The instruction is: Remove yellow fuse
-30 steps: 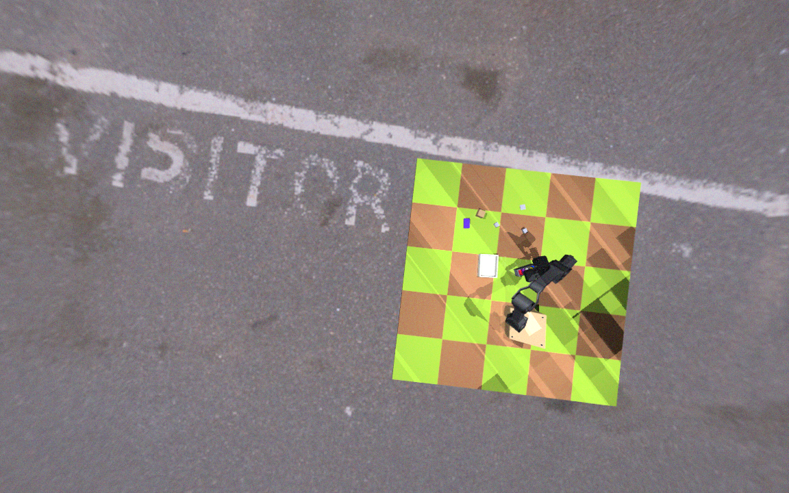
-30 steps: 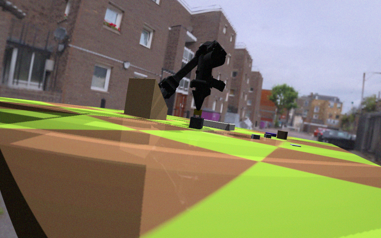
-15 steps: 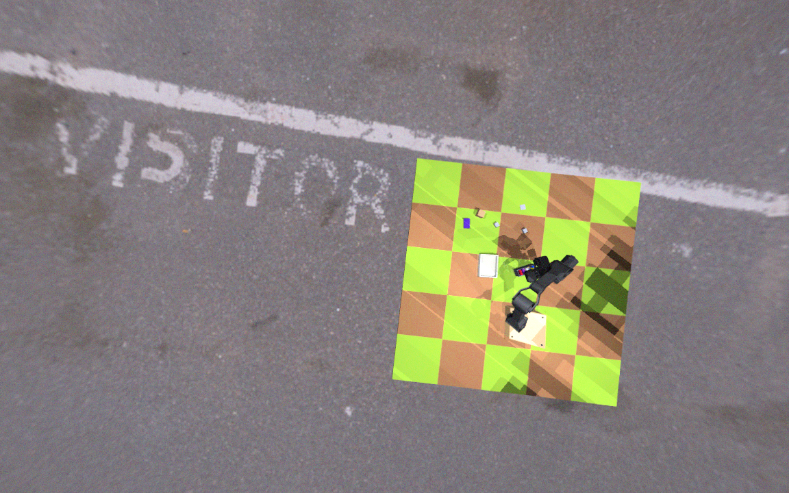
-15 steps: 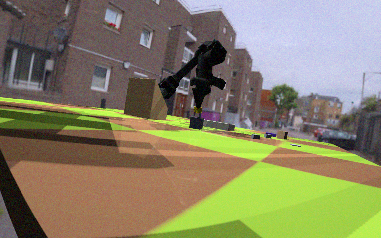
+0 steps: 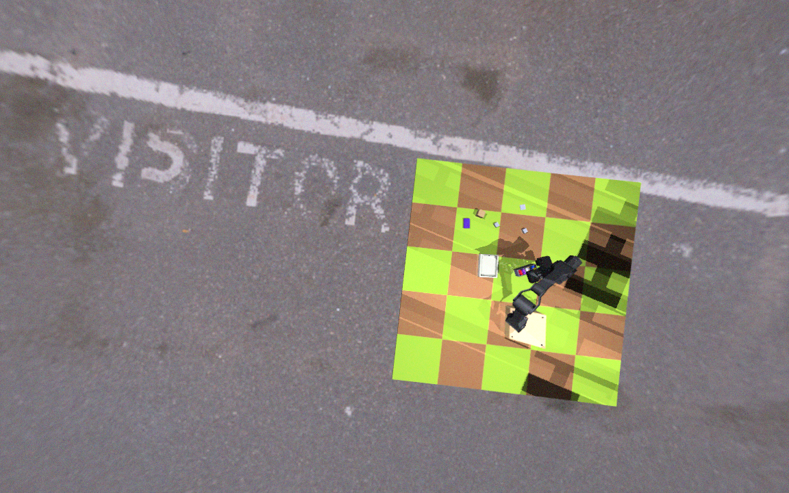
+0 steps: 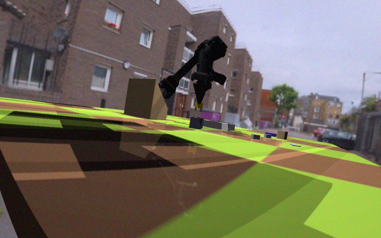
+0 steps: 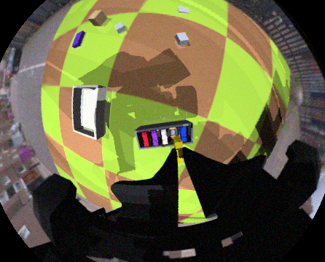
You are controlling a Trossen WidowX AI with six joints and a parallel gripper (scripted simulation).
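Right now my gripper tip is 230 mm to the right of the tray, 90 mm above it and 40 mm past it. From my gripper tip the other things lie so: yellow fuse 10 mm below.
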